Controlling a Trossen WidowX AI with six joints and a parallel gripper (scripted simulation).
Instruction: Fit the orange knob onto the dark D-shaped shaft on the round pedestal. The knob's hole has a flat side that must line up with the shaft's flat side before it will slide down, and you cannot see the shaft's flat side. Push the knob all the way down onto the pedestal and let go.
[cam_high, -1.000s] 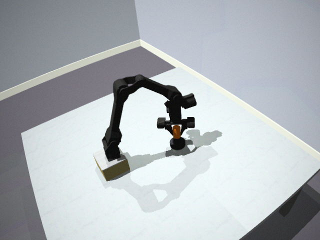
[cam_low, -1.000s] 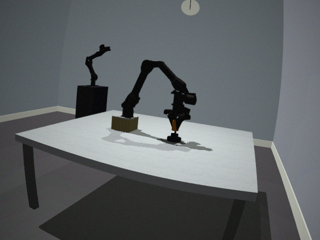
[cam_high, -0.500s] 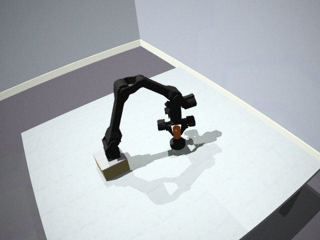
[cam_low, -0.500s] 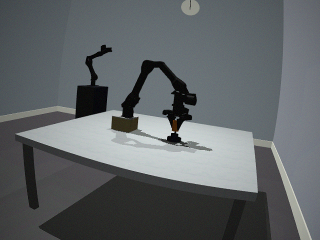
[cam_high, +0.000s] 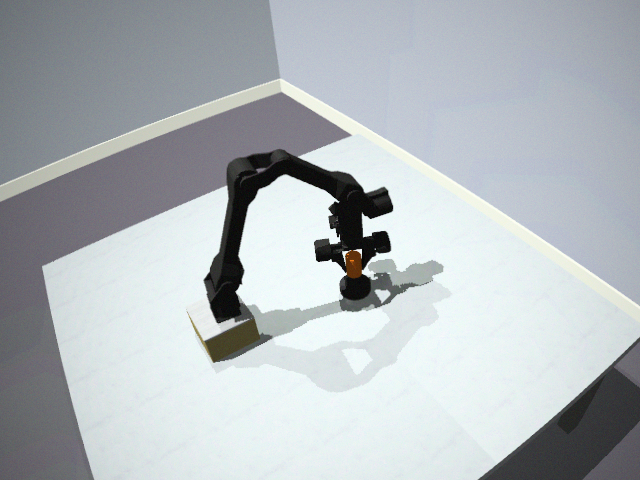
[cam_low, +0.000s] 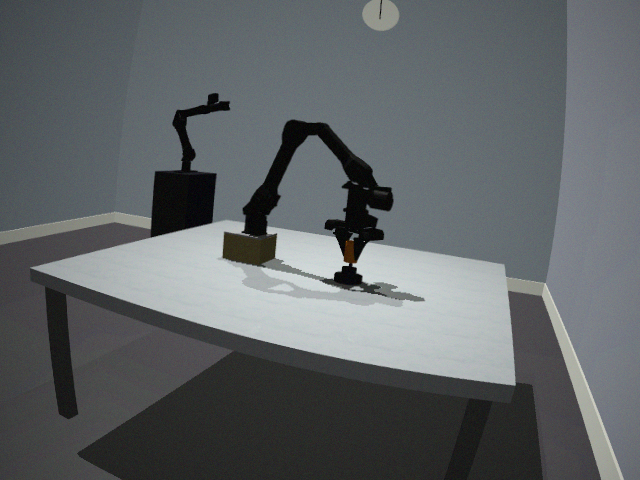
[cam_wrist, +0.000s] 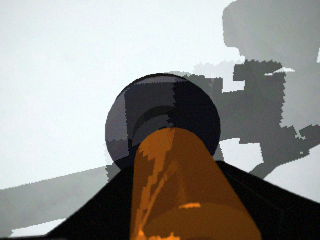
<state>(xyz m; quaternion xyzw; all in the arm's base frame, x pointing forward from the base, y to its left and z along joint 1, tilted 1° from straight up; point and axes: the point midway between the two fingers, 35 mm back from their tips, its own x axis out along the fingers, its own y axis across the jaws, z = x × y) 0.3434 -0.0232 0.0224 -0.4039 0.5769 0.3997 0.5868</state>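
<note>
The orange knob lies 2 cm above my gripper tip. Also, from my gripper tip: dark round pedestal (4 cm below).
</note>
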